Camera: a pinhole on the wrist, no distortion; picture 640 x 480 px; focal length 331.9 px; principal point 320.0 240.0 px. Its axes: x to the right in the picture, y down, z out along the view. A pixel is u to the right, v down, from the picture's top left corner.
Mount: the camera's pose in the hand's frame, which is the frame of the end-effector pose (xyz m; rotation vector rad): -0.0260 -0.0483 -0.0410 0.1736 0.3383 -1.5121
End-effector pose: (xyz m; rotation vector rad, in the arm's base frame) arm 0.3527 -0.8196 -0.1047 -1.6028 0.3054 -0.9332
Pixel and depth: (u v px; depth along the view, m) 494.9 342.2 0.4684
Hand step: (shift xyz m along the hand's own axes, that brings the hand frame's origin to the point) 0.1748 -0.4229 0.3060
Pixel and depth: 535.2 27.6 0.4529
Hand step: -0.2570 -0.4875 0.3182
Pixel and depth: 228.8 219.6 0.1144
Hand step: -0.0211 -0.0555 0.0775
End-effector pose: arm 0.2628 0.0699 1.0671 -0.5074 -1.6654 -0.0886
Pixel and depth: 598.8 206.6 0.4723
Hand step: -0.0117 -0.5771 0.2797
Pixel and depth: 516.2 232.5 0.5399
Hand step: 0.0290 -0.5233 0.3650
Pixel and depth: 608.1 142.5 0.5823
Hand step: -0.1197 -0.7223 0.3600
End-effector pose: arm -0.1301 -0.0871 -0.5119 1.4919 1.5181 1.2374
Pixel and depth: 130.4 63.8 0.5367
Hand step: -0.2573 0.0538 0.5909
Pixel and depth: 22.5 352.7 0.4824
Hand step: 0.1796 0.2162 0.5372
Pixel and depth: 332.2 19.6 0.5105
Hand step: -0.3061 -0.2488 0.4662
